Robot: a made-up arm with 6 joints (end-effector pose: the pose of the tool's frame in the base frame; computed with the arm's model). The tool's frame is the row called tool.
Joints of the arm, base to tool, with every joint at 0 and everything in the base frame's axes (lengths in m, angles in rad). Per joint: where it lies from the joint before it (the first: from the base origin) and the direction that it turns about. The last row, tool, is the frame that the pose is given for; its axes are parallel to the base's.
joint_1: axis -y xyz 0 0 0.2
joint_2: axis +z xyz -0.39 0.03 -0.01
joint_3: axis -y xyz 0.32 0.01 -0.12
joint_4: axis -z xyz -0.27 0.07 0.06
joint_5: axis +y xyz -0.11 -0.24 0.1
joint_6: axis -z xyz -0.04 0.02 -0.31
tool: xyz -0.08 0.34 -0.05
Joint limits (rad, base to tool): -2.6..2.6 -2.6..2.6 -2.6..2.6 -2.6..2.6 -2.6..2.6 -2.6..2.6
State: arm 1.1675 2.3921 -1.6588 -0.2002 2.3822 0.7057
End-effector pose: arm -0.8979 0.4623 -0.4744 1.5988 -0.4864 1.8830
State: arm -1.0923 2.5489 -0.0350 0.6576 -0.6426 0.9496
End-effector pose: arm -0.4021 0.2224 0.6648 1.0488 0.8579 0.4745
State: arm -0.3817 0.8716 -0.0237 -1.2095 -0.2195 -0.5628
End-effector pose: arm -0.4099 -0.1707 -0.0392 0.7111 -0.0568 2.5279
Working (the frame after each row of the table, in the pose's form):
after joint_1: 0.0000 0.0000 0.2000 0.0000 0.3817 0.0000
after joint_2: -0.3657 0.0300 0.3360 0.1663 0.3571 0.8607
after joint_3: -0.2263 0.2814 0.1508 0.1562 0.3793 0.8633
after joint_4: -0.4117 0.1209 0.2967 0.4015 0.2604 2.0525
after joint_5: -0.1305 0.1439 0.2868 0.6215 0.1271 1.9885
after joint_6: -0.2798 0.1533 0.0117 0.7111 -0.0568 2.5279

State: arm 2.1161 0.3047 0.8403 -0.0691 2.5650 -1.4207
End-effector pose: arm 0.2193 -0.2300 -0.4414 -0.5282 -0.1009 1.2198
Working (the frame after each row of the table, in the pose's form):
after joint_1: 0.0000 0.0000 0.2000 0.0000 -2.1161 0.0000
after joint_2: 0.2108 0.0300 -0.1283 -0.3219 -2.0968 0.1812
after joint_3: 0.1567 0.1355 0.1924 -0.2685 -2.9240 0.3622
after joint_4: 0.4165 0.1349 0.0746 -0.3703 -2.9203 0.3723
after joint_5: 0.4480 -0.1418 0.0279 -0.3141 -0.3951 -0.1693
after joint_6: 0.5248 -0.2219 -0.2650 -0.5282 -0.1009 1.2198

